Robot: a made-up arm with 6 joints. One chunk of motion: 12 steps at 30 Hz.
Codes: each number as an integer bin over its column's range. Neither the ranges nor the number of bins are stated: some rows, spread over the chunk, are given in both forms.
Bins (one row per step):
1: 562 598 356 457 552 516
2: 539 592 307 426 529 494
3: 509 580 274 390 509 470
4: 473 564 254 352 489 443
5: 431 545 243 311 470 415
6: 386 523 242 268 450 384
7: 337 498 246 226 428 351
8: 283 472 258 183 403 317
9: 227 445 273 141 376 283
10: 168 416 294 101 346 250
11: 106 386 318 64 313 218
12: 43 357 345 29 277 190
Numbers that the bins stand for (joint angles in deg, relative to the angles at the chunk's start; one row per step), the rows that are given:
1: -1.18 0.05 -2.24 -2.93 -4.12 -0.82
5: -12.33 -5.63 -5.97 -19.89 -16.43 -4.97
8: -24.92 -13.45 -5.48 -34.75 -26.49 -8.99
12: -45.34 -25.76 -2.60 -52.63 -45.41 -14.20
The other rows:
2: -3.14 -0.59 -3.86 -6.53 -7.57 -1.73
3: -5.69 -1.88 -4.95 -10.71 -10.57 -2.71
4: -8.75 -3.59 -5.61 -15.13 -13.58 -3.82
6: -16.16 -7.98 -6.01 -24.88 -19.43 -6.24
7: -20.33 -10.66 -5.87 -29.76 -22.74 -7.59
9: -29.69 -16.34 -4.98 -39.63 -30.54 -10.39
10: -34.71 -19.44 -4.29 -44.27 -35.05 -11.74
11: -39.98 -22.66 -3.50 -48.57 -40.00 -13.05

